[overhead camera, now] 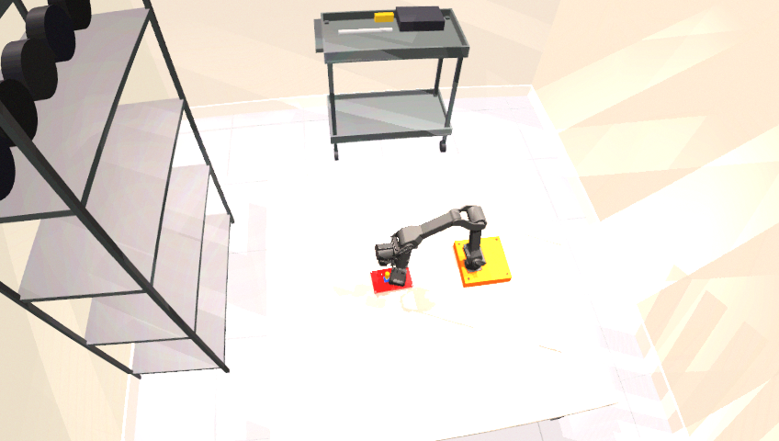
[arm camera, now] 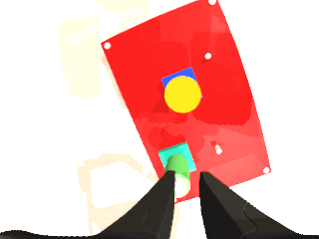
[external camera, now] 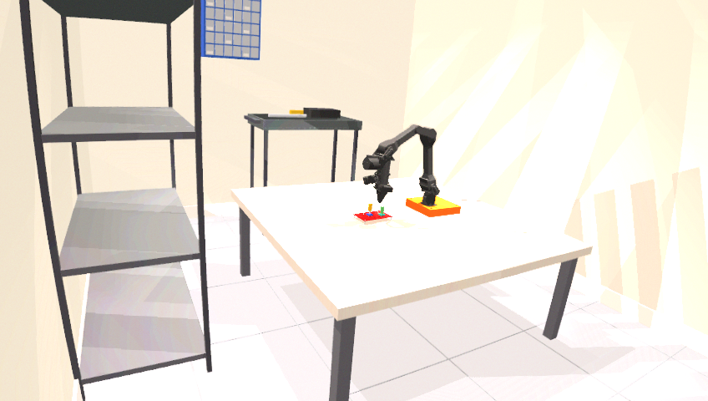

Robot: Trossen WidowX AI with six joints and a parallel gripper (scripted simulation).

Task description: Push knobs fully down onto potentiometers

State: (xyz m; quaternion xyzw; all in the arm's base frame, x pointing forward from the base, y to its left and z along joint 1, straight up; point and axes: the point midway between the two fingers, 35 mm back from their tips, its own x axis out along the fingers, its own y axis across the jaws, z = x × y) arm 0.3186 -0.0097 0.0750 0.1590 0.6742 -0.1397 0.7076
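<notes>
Right now the orange knob is 40 mm ahead of my gripper tip, 20 mm below it and 10 mm to the right of it. The rest, counted from my gripper tip: green knob (30 mm below, 10 mm to the left, 10 mm behind).
</notes>
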